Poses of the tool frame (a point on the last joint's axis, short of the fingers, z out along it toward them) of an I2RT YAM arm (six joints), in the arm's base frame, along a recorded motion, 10 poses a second.
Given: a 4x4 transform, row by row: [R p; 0 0 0 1], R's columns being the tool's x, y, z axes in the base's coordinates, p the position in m. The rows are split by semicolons.
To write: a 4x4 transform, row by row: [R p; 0 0 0 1], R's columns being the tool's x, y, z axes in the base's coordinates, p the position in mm. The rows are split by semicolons. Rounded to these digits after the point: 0 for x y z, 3 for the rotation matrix.
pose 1, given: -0.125 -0.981 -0.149 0.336; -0.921 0.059 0.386 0.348; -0.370 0.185 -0.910 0.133; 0 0 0 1
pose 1, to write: -0.125 -0.981 -0.149 336; -0.921 0.059 0.386 348; -0.370 0.185 -0.910 133; 0 0 0 1
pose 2, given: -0.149 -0.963 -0.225 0.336; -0.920 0.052 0.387 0.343; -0.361 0.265 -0.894 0.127; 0 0 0 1
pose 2, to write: -0.149 -0.963 -0.225 336; -0.920 0.052 0.387 343; -0.361 0.265 -0.894 127; 0 0 0 1
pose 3, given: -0.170 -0.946 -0.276 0.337; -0.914 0.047 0.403 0.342; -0.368 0.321 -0.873 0.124; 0 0 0 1
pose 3, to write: -0.170 -0.946 -0.276 337; -0.914 0.047 0.403 342; -0.368 0.321 -0.873 124; 0 0 0 1
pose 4, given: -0.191 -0.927 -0.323 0.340; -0.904 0.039 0.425 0.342; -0.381 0.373 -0.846 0.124; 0 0 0 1
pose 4, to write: -0.191 -0.927 -0.323 340; -0.904 0.039 0.425 342; -0.381 0.373 -0.846 124; 0 0 0 1
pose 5, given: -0.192 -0.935 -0.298 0.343; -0.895 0.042 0.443 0.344; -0.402 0.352 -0.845 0.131; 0 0 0 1
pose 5, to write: -0.192 -0.935 -0.298 343; -0.895 0.042 0.443 344; -0.402 0.352 -0.845 131; 0 0 0 1
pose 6, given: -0.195 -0.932 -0.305 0.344; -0.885 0.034 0.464 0.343; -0.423 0.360 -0.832 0.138; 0 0 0 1
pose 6, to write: -0.195 -0.932 -0.305 344; -0.885 0.034 0.464 343; -0.423 0.360 -0.832 138; 0 0 0 1
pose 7, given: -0.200 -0.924 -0.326 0.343; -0.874 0.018 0.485 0.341; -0.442 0.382 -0.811 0.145; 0 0 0 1
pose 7, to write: -0.200 -0.924 -0.326 343; -0.874 0.018 0.485 341; -0.442 0.382 -0.811 145; 0 0 0 1
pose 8, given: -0.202 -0.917 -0.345 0.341; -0.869 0.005 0.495 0.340; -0.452 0.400 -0.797 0.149; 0 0 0 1
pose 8, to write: -0.202 -0.917 -0.345 341; -0.869 0.005 0.495 340; -0.452 0.400 -0.797 149; 0 0 0 1
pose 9, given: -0.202 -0.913 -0.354 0.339; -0.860 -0.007 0.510 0.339; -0.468 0.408 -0.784 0.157; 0 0 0 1
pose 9, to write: -0.202 -0.913 -0.354 339; -0.860 -0.007 0.510 339; -0.468 0.408 -0.784 157; 0 0 0 1
